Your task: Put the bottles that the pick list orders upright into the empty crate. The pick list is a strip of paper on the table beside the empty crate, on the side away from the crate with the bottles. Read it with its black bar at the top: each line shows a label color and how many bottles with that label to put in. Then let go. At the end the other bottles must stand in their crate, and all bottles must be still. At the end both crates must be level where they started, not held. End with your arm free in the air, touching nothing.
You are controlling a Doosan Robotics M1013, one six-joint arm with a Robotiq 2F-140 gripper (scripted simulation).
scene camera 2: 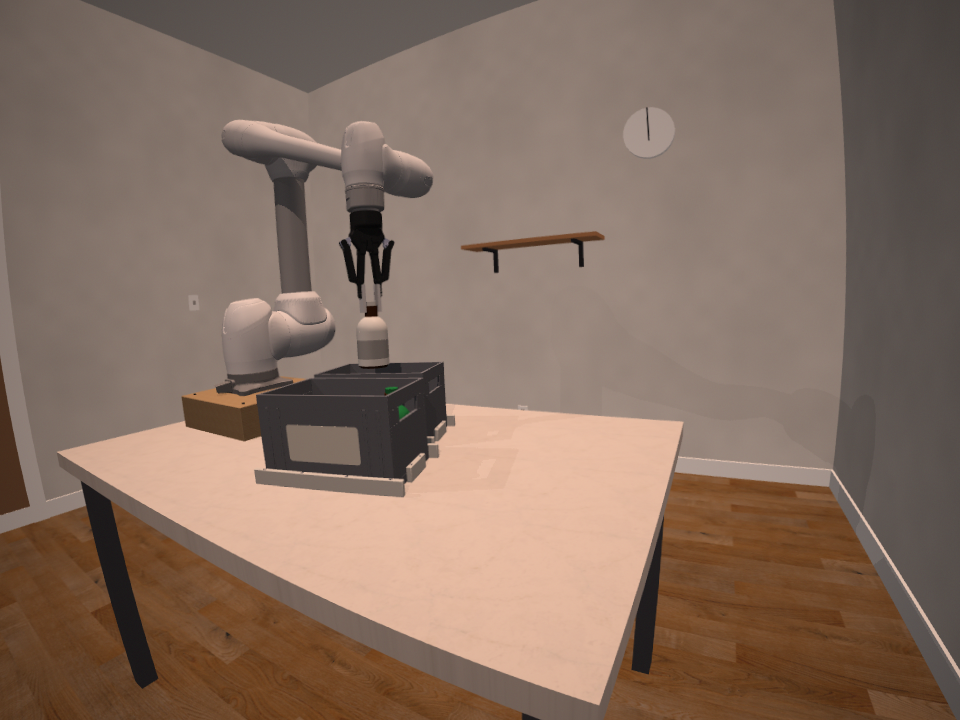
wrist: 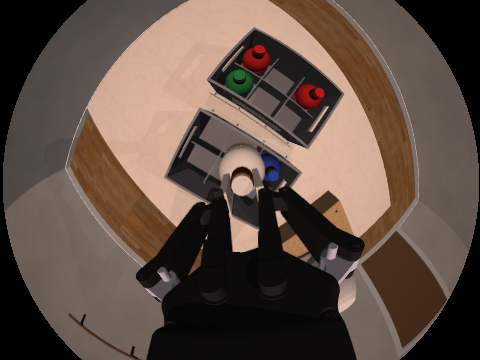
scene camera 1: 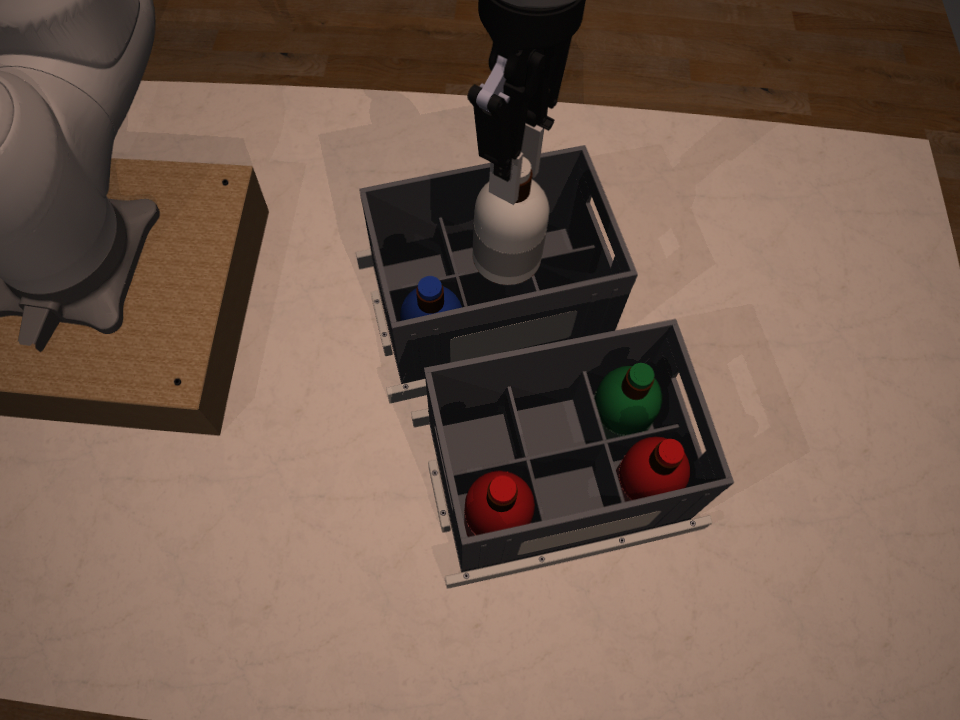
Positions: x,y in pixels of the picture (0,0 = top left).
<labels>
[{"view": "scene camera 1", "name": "my gripper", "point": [513,182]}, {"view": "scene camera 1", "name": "green bottle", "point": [624,405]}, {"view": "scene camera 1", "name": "blue bottle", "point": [432,297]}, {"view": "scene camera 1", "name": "crate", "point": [478,423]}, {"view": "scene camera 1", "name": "crate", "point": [419,222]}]
</labels>
